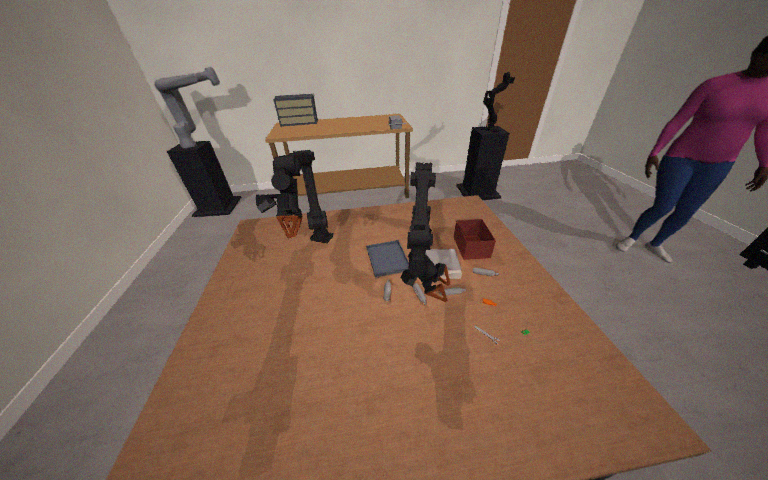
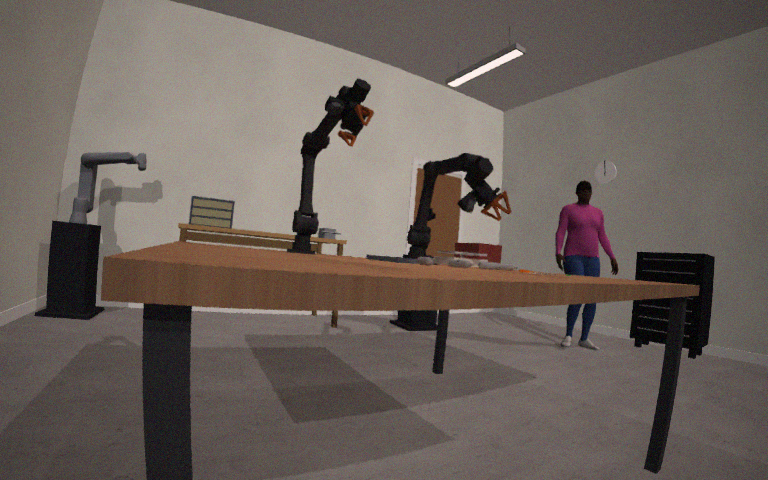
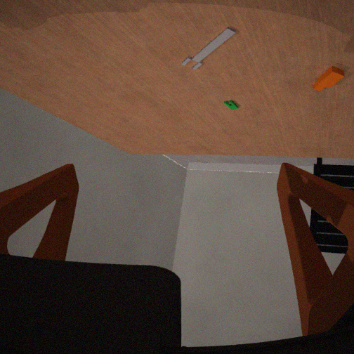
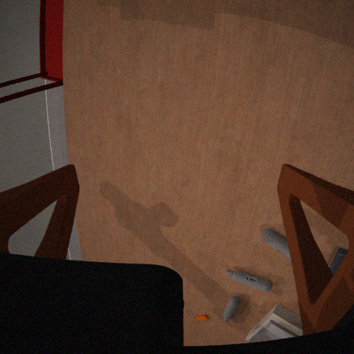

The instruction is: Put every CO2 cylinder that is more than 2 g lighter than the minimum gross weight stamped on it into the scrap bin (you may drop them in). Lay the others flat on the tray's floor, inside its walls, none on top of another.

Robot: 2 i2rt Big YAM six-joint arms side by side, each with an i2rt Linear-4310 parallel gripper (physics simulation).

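Places are measured from the left arm's base along level axes (x right, y down, z ahead), in millimetres.
Pixels of known places: left gripper, fingertip midpoint: [image 1: 447,292] [image 2: 504,216]; right gripper, fingertip midpoint: [image 1: 291,237] [image 2: 357,135]; right arm's base, origin of the base link: [image 1: 322,237].
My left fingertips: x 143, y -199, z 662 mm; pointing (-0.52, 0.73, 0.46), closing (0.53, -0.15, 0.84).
Note:
For each thing: its top centre in the pictures, then the offset to it from my left fingertips. "pt": a spot on its surface instead.
- cylinder, middle of its top: [image 2: 424,256] [image 1: 387,287] dz -232, dx +176, dy +168 mm
- blue-grey tray, middle of its top: [image 2: 399,257] [image 1: 387,256] dz -461, dx +117, dy +179 mm
- dark red scrap bin, middle of its top: [image 2: 478,244] [image 1: 475,230] dz -427, dx -362, dy +79 mm
- white scale, surface spot: [image 1: 454,260] pt dz -290, dx -186, dy +137 mm
- orange object, middle of its top: [image 1: 489,301] dz -50, dx -248, dy +190 mm
- grey caliper-like tool, middle of its top: [image 1: 486,333] dz +86, dx -152, dy +196 mm
- small green piece, middle of its top: [image 1: 525,331] dz +119, dx -306, dy +195 mm
Several grey CO2 cylinders lie on the table: one cylinder [image 1: 387,290] [image 4: 275,240] before the tray, a second [image 1: 419,295] [image 4: 251,280] with small unreadable dark print, a third [image 1: 456,290] [image 4: 231,308] before the scale, and a fourth [image 1: 485,272] before the bin. The blue-grey tray [image 1: 387,258] shows no cylinder on its floor. The dark red scrap bin [image 1: 474,249] stands at the back right; its floor is hidden. My left gripper [image 1: 447,290] [image 2: 505,215] [image 3: 177,174] is open and empty above the table. My right gripper [image 1: 289,236] [image 2: 362,130] [image 4: 177,175] is open, empty and high.
A white scale [image 1: 454,260] stands between tray and bin, partly hidden by my left arm. An orange object [image 1: 488,302] [image 3: 329,78] [image 4: 201,317], a grey caliper-like tool [image 1: 486,334] [image 3: 214,46] and a small green piece [image 1: 525,331] [image 3: 231,104] lie on the table's right side.

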